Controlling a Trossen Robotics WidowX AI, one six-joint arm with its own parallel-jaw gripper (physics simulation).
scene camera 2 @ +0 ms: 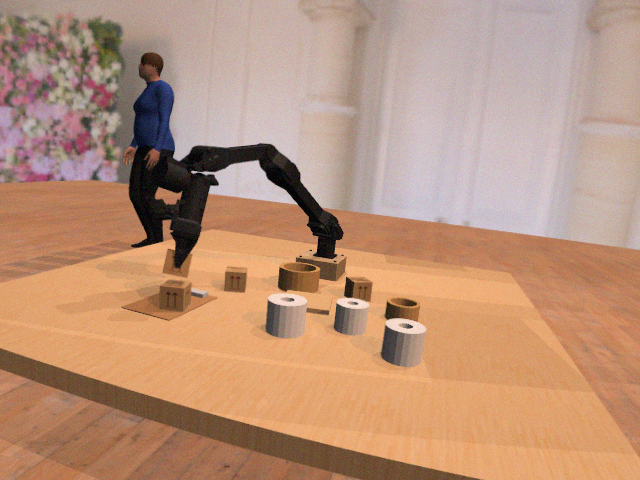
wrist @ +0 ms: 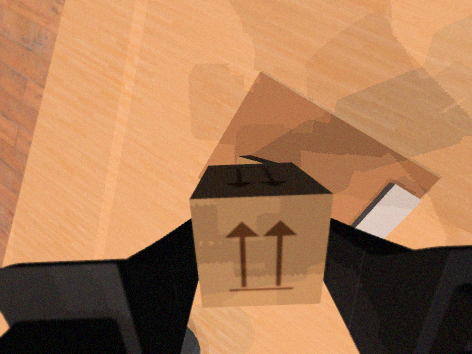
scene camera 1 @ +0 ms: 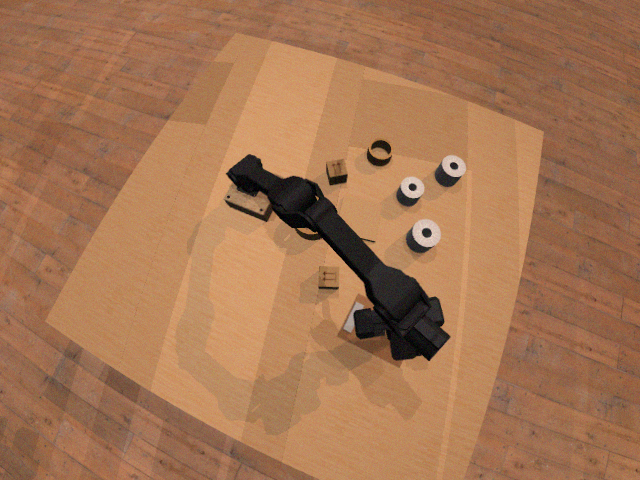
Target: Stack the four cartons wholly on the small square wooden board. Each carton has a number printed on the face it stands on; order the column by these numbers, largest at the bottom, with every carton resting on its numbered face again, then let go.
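Where they show: gripper, between the fingertips: (scene camera 2: 177, 267) (wrist: 253, 216); arm's base, origin of its link: (scene camera 2: 325, 255) (scene camera 1: 250, 184).
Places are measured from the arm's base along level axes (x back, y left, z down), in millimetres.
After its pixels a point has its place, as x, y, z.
Note:
My gripper (scene camera 2: 178, 263) {-521, -203, -37} (wrist: 253, 216) {-521, -203, -37} is shut on a carton (scene camera 2: 169, 262) {-550, -204, -54} (wrist: 262, 215) {-520, -220, -75}, held tilted above the brown mat. Two arrows show on its near face in the wrist view. A second carton (scene camera 2: 174, 296) {-546, -192, 21} stands on the brown mat; the arm hides it in scene view 1. A third carton (scene camera 1: 328, 276) {-316, -157, 3} (scene camera 2: 235, 279) {-342, -146, 23} stands on the table near the mat. A fourth carton (scene camera 1: 336, 171) {-214, 139, 3} (scene camera 2: 358, 288) {-240, 156, 20} stands near the small ring. The small light wooden board (scene camera 1: 364, 222) {-348, 38, 45} (scene camera 2: 318, 303) {-342, 79, 45} lies behind the rolls in scene view 2, bearing no carton. The printed numbers are hidden.
The brown mat (scene camera 1: 361, 342) {-466, -279, 55} (scene camera 2: 142, 304) {-549, -273, 55} (wrist: 280, 100) {-555, -286, 55} bears a pale bar (scene camera 1: 353, 317) {-420, -227, 45} (scene camera 2: 199, 292) {-428, -200, 45} (wrist: 387, 212) {-420, -243, 45}. White rolls (scene camera 2: 285, 317) {-556, 69, 13} (scene camera 2: 351, 319) {-474, 186, 22} (scene camera 2: 403, 345) {-574, 302, 16} stand near the board. A large ring (scene camera 2: 298, 281) {-260, -2, 23} and a small ring (scene camera 1: 378, 161) {-316, 240, 29} (scene camera 2: 402, 312) {-348, 282, 28} stand on the table.

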